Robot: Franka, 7 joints.
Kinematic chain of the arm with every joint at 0, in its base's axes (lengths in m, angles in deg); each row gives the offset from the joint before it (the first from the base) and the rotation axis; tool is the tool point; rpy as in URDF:
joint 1: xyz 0 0 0.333 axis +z
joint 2: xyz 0 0 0 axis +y
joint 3: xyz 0 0 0.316 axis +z
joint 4: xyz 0.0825 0 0 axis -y
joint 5: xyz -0.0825 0 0.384 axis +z
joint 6: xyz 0 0 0 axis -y
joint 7: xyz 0.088 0 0 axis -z
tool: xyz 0 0 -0.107 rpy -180 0 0
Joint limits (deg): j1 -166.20..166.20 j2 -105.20..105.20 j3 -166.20..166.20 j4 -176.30..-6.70 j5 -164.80..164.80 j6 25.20..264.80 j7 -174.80..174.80
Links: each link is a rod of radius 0.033 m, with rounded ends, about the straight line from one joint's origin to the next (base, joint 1, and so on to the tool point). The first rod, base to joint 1, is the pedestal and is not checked.
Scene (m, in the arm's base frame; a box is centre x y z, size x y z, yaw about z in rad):
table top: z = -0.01
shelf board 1: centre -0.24 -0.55 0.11 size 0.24 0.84 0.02 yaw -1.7
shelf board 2: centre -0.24 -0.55 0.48 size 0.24 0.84 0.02 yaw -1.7
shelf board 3: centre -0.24 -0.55 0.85 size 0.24 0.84 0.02 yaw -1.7
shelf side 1: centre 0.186 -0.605 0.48 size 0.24 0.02 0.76 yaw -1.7
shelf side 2: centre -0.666 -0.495 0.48 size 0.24 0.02 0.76 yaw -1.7
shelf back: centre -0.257 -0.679 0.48 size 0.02 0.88 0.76 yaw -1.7
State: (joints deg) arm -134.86 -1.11 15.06 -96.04 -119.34 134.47 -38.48
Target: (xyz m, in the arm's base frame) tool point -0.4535 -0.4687 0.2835
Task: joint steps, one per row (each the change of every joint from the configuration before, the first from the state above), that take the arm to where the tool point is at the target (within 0.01 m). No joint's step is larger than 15 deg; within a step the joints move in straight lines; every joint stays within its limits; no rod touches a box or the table.
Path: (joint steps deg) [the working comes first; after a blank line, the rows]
Joints at the target: -140.65 26.38 8.27 -107.60 -119.08 134.64 -38.48
Straight joint move there: touches shelf board 2.

1: -1.90 -12.33 -3.36 -11.52 0.22 1.05 0.00
2: -1.91 -12.34 -3.35 -11.53 0.23 1.06 0.00
3: -1.90 -12.33 -3.36 -11.52 0.22 1.05 0.00
4: -1.50 11.70 -0.65 -0.36 0.03 -0.20 0.00
5: -1.50 11.69 -0.65 -0.37 0.04 -0.20 0.00
6: -1.50 11.70 -0.65 -0.37 0.04 -0.20 0.00
7: -1.51 11.69 -0.65 -0.36 0.03 -0.20 0.00
8: 2.97 8.85 2.94 12.23 -0.27 -1.09 0.00
9: 2.96 8.86 2.94 12.24 -0.28 -1.10 0.00

